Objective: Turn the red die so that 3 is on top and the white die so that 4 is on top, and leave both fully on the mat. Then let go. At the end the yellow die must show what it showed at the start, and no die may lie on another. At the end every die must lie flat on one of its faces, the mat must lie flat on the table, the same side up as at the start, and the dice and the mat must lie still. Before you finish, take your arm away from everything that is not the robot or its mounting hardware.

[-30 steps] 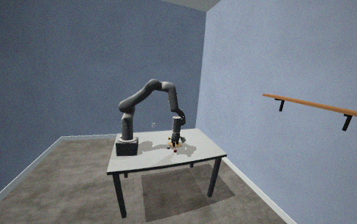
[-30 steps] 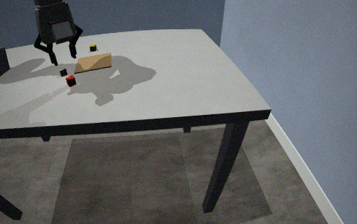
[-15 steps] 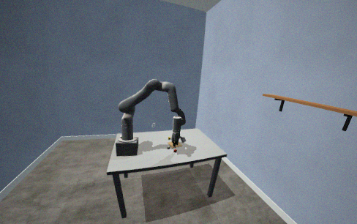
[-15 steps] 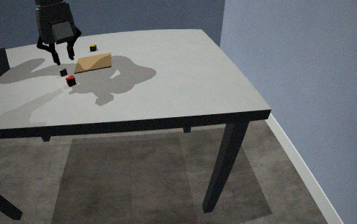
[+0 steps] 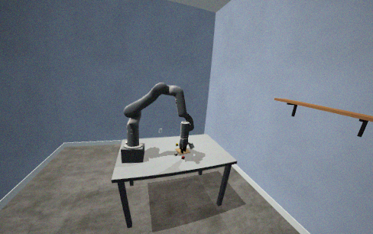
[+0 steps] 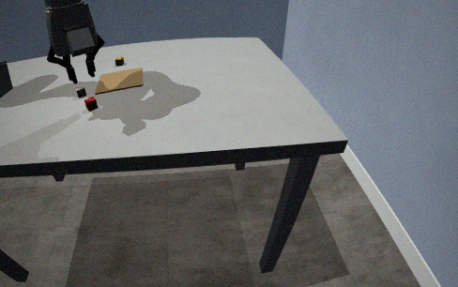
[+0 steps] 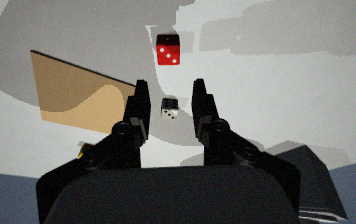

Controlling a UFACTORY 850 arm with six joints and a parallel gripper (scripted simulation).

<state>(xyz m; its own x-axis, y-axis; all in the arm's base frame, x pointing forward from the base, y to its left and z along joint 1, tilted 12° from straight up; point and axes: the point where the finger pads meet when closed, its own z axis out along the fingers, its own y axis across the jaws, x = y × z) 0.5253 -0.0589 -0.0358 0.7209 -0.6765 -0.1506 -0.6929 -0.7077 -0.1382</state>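
Now: hand 90 mm above the red die. Also, from my hand: tan mat 160 mm to the left, 100 mm below, 20 mm ahead; then white die 90 mm below, 70 mm to the left, 70 mm behind; then yellow die 290 mm to the left, 90 mm below, 40 mm behind.
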